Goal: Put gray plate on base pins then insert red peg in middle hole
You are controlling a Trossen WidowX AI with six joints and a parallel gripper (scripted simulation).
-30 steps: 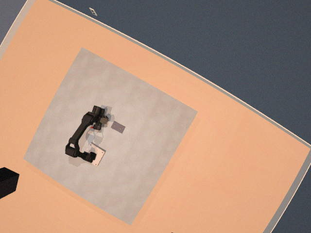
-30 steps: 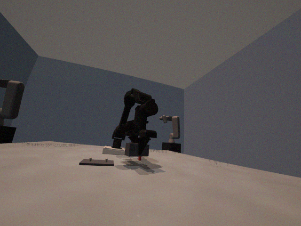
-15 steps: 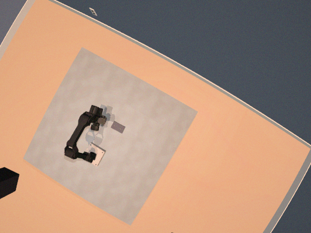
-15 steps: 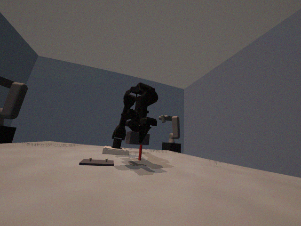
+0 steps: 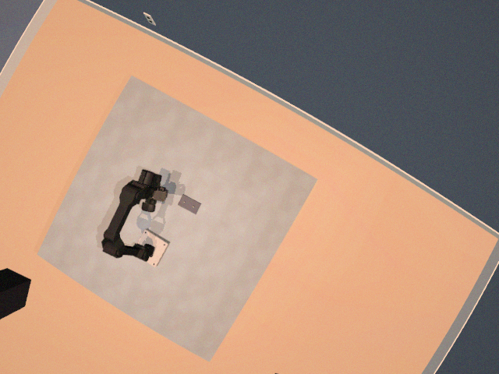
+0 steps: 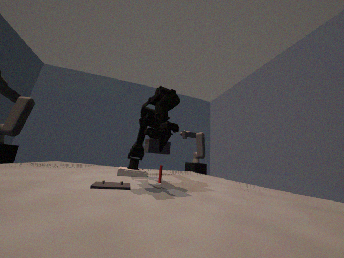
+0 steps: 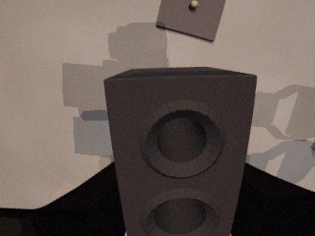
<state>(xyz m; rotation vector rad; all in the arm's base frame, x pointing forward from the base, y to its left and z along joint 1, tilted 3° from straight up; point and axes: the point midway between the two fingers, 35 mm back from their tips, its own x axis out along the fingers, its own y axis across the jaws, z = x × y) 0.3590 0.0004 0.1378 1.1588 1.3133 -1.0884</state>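
Now: the flat base 14 cm to the right of my gripper tip, 13 cm below it and 3 cm behind it. The rest, counted from my gripper tip: red peg (10 cm below, 10 cm behind, 7 cm to the left); gray plate (3 cm above).
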